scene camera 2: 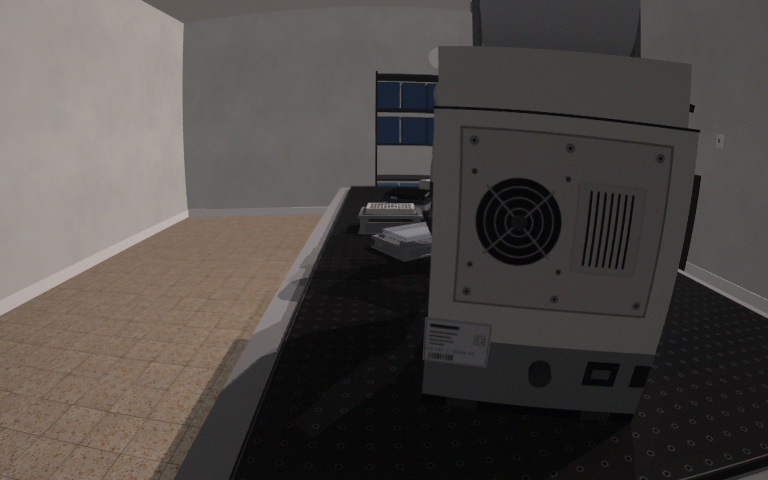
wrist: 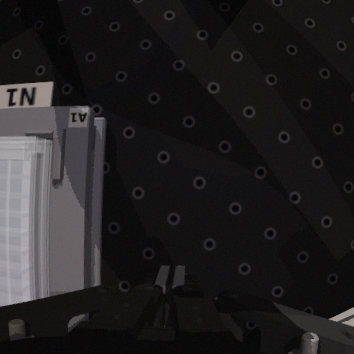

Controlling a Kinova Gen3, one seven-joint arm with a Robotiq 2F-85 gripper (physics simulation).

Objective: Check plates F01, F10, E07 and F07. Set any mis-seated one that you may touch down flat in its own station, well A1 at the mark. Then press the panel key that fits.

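Frame: origin at the arm's base, x ahead, y left, z up, level; millimetres.
Where they show: gripper, between the fingertips: (wrist: 172,281).
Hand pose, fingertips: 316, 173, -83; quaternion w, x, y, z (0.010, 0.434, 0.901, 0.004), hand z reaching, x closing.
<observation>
After its pixels a point has its place, as x, y, z.
In the wrist view, the grey station (wrist: 69,240) {326, 118, -56} marked N1 stands at the left, with an A1 mark at its upper right corner. A clear-topped plate (wrist: 15,220) {330, 96, -40} lies in it, cut off by the view's edge. My gripper (wrist: 172,281) {316, 173, -83} is shut and empty, to the right of the station over the dark bench. In scene camera 2, a pale smooth-topped plate (scene camera 2: 408,232) {389, 120, -40} sits on the nearer station (scene camera 2: 396,248) {414, 161, -63}, partly hidden. A white gridded plate (scene camera 2: 390,208) {433, -52, -22} sits on the station (scene camera 2: 374,225) {478, -108, -80} behind. Plate codes cannot be read, and the panel keys do not show.
A large grey instrument (scene camera 2: 515,328) {303, 639, 11} with a fan grille blocks much of scene camera 2. The black perforated bench (scene camera 2: 339,362) {471, 551, -85} has a pale edge along its left side. A shelf unit (scene camera 2: 376,130) with blue boxes stands at the back. A pale edge (wrist: 345,316) {268, 243, -47} shows at the lower right.
</observation>
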